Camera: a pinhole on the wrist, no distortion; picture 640 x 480 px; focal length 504.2 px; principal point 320.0 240.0 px. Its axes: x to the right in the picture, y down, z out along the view. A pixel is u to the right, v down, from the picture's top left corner.
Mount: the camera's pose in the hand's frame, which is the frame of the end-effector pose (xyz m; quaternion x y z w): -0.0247 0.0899 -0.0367 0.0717 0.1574 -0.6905 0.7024
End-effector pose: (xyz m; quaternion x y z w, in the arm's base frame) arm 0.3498 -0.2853 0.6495 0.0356 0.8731 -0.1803 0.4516
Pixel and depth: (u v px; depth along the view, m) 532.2 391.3 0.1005
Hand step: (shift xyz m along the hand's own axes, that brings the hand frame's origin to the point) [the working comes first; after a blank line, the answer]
In the camera's frame: 0.0423 0.0302 0.1005

0.0174 0.0190 0.0407
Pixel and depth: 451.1 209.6 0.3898
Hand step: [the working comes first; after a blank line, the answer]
In the camera's frame: 0.1014 -0.0235 0.3898

-0.0007 -0.1310 0.3001
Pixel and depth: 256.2 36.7 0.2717
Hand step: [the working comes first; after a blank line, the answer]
In the camera's frame: -0.0344 -0.1096 0.2717

-0.1002 0.0321 0.2425
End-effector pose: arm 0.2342 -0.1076 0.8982 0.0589 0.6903 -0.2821 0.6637
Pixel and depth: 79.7 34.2 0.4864
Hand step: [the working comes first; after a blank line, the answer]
In the camera's frame: -0.2318 -0.1985 0.4864

-0.1617 0.1476 0.5180
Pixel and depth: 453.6 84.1 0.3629
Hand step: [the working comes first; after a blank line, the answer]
In the camera's frame: 0.0962 -0.1122 0.3629

-0.0921 -0.1207 0.2868
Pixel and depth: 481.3 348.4 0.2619
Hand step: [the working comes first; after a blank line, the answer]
In the camera's frame: 0.0838 0.0563 0.2619

0.0629 -0.0707 0.1761
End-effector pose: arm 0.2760 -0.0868 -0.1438 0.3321 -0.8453 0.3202 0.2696
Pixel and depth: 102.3 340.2 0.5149
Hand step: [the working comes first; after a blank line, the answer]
In the camera's frame: -0.2223 0.1023 0.5149

0.1404 0.1405 0.5066
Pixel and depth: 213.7 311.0 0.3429
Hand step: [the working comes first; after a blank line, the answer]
In the camera's frame: -0.0723 0.0483 0.3429

0.0653 0.0511 0.3032
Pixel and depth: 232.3 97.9 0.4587
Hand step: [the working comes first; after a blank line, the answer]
In the camera's frame: -0.0798 -0.1293 0.4587

-0.0968 0.0149 0.4352
